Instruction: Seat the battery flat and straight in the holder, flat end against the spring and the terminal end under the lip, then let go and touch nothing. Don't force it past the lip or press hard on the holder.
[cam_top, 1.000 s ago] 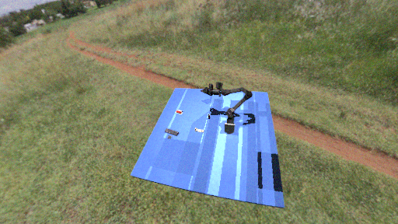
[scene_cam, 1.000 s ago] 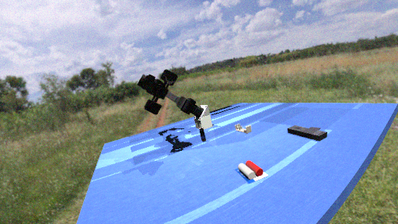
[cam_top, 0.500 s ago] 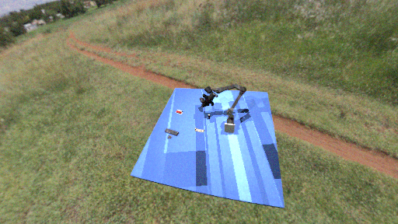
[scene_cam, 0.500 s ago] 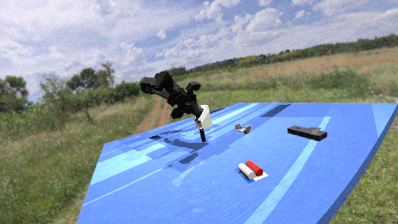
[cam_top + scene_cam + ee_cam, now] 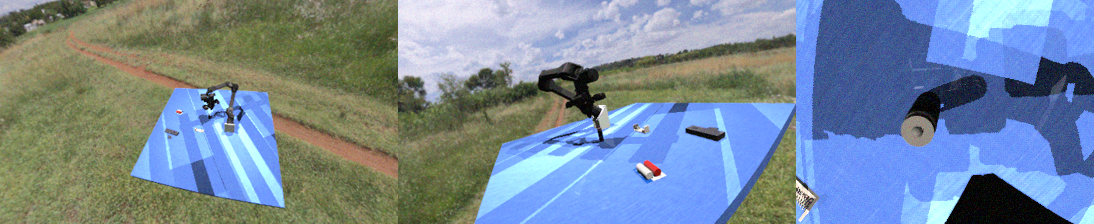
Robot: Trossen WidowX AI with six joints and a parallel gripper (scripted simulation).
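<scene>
Right now the battery is 90 mm below my gripper tip, 20 mm to the left of it and 20 mm ahead of it. From my gripper tip the other things lie so: blister card 410 mm ahead, 110 mm below, 20 mm to the left.
</scene>
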